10 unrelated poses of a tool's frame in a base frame.
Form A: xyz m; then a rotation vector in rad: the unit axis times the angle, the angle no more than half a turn.
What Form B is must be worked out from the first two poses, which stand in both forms.
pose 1, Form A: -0.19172 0.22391 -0.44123 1.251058 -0.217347 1.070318
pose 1, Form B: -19.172 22.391 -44.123 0.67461 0.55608 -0.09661 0.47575
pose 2, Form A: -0.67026 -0.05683 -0.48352 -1.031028 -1.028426 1.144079
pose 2, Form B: -67.026 -5.683 -48.352 0.60107 -0.44494 -0.44382 0.49373
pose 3, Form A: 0.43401 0.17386 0.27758 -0.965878 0.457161 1.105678
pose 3, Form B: 43.401 17.386 27.758 0.71872 -0.43675 0.20672 0.49996
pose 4, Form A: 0.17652 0.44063 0.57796 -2.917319 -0.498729 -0.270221
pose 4, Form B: 17.652 44.063 57.796 0.08472 -0.97809 -0.16721 -0.09060
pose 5, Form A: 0.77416 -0.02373 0.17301 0.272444 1.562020 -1.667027
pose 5, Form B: 77.416 -2.373 17.301 0.40818 0.10811 0.61981 -0.66147
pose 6, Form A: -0.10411 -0.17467 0.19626 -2.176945 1.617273 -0.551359
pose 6, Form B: -10.411 -17.467 19.626 0.18599 -0.77291 0.57420 -0.19576
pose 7, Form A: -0.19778 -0.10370 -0.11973 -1.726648 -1.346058 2.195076
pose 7, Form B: -19.778 -10.370 -11.973 0.02067 -0.55682 -0.43408 0.70788
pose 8, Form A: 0.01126 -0.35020 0.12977 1.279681 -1.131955 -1.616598
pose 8, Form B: 1.126 -35.020 12.977 0.38458 0.50222 -0.44424 -0.63444
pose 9, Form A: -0.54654 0.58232 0.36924 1.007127 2.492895 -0.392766
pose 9, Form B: -54.654 58.232 36.924 0.21061 0.36234 0.89688 -0.14131
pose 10, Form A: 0.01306 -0.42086 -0.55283 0.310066 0.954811 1.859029
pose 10, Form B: 1.306 -42.086 -55.283 0.49202 0.12777 0.39344 0.76603
